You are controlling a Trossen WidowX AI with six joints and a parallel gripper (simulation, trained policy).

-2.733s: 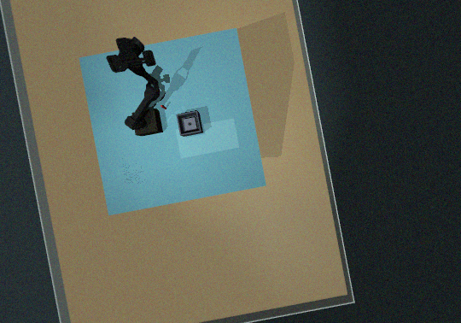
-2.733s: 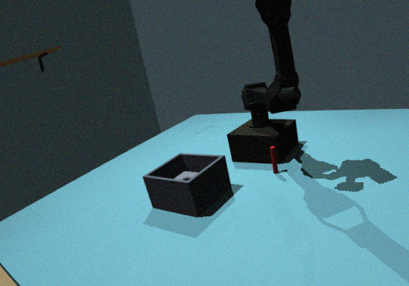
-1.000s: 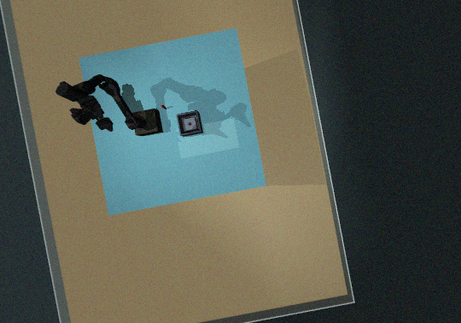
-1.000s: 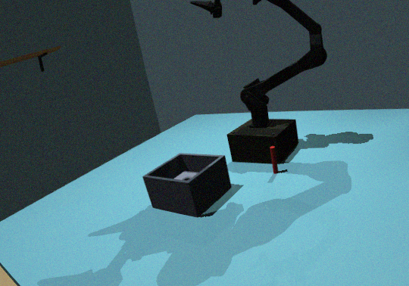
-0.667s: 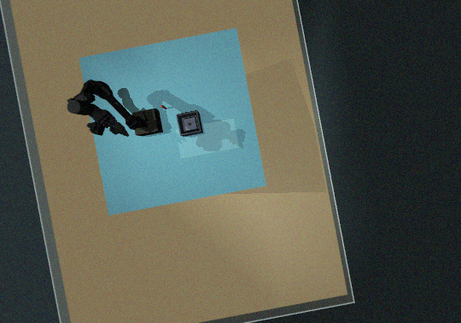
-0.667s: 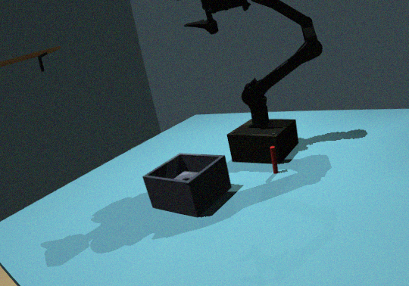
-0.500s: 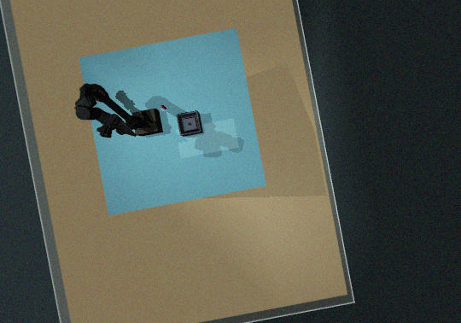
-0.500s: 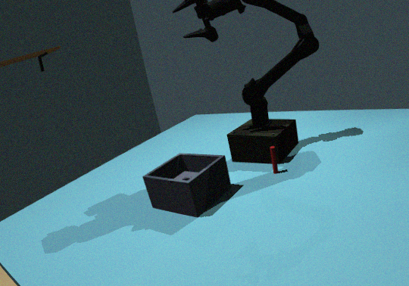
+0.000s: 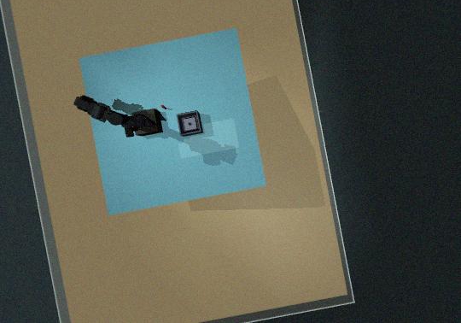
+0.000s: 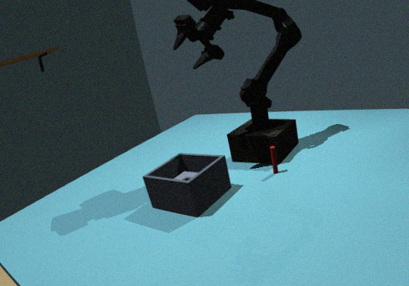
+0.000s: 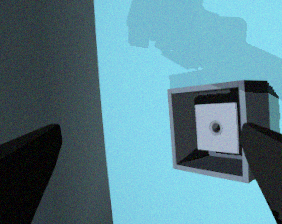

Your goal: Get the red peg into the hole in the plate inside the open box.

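Now: the red peg 220 mm to the left of my gripper tip and 320 mm below it. Also, from my gripper tip: pale plate 160 mm ahead, 20 mm to the left, 310 mm below; dark box 160 mm ahead, 20 mm to the left, 330 mm below.
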